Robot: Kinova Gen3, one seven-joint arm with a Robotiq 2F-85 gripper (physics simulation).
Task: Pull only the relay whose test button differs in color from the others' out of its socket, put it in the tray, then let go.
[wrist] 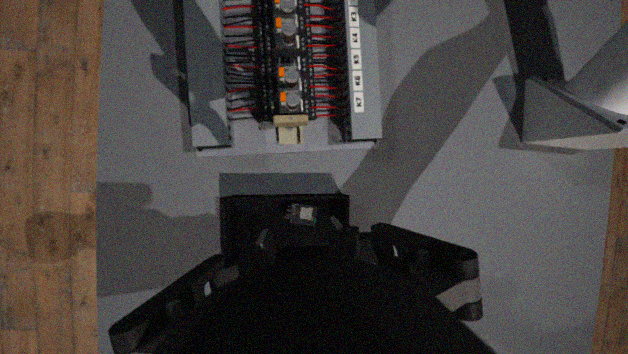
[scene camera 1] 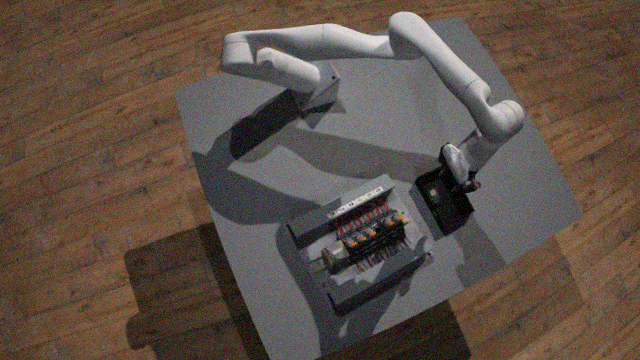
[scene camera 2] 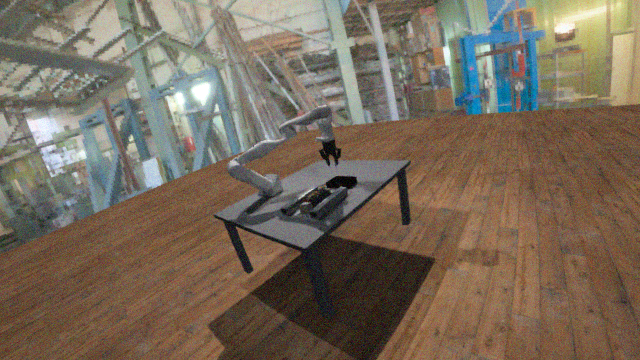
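Where they show: gripper, fingertip midpoint: (wrist: 301,234) (scene camera 1: 447,181) (scene camera 2: 332,165); arm's base at its link origin: (wrist: 597,98) (scene camera 1: 307,78) (scene camera 2: 267,186).
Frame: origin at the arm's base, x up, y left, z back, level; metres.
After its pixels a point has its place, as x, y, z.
The removed relay (scene camera 1: 434,193) @(-0.032, 0.155, -0.469) (wrist: 303,214) @(-0.032, 0.154, -0.470) lies in the black tray (scene camera 1: 457,220) @(-0.022, 0.169, -0.572) (scene camera 2: 341,181) (wrist: 234,212) @(-0.045, 0.148, -0.566); its clear body and a pale patch show, but its button color is too dark to tell. My gripper (scene camera 2: 332,163) @(0.087, 0.144, -0.481) (wrist: 301,234) @(0.087, 0.144, -0.481) is partly open and empty, above the tray and apart from the relay. In scene camera 1 its fingertips are hidden by the hand. The other relays, such as the one by K7 (wrist: 292,100) @(0.012, 0.011, -0.480) and the one by K6 (wrist: 290,76) @(0.012, -0.016, -0.481), sit in the socket row with orange buttons. An empty socket (wrist: 290,51) @(-0.022, -0.066, -0.478) shows by label K5.
Grey wire ducts (scene camera 1: 382,280) (wrist: 367,120) @(-0.013, 0.030, -0.381) run along both sides of the socket row, with red and black wires between. A tan end clamp (wrist: 290,120) @(-0.015, 0.028, -0.483) closes the row near the tray. The arm's base (scene camera 1: 322,90) @(0.019, 0.012, -0.068) (scene camera 2: 271,185) @(0.008, -0.003, -0.047) stands on the grey table (scene camera 1: 530,200) @(-0.056, 0.466, -0.646) (scene camera 2: 380,170) @(-0.056, 0.438, -0.650).
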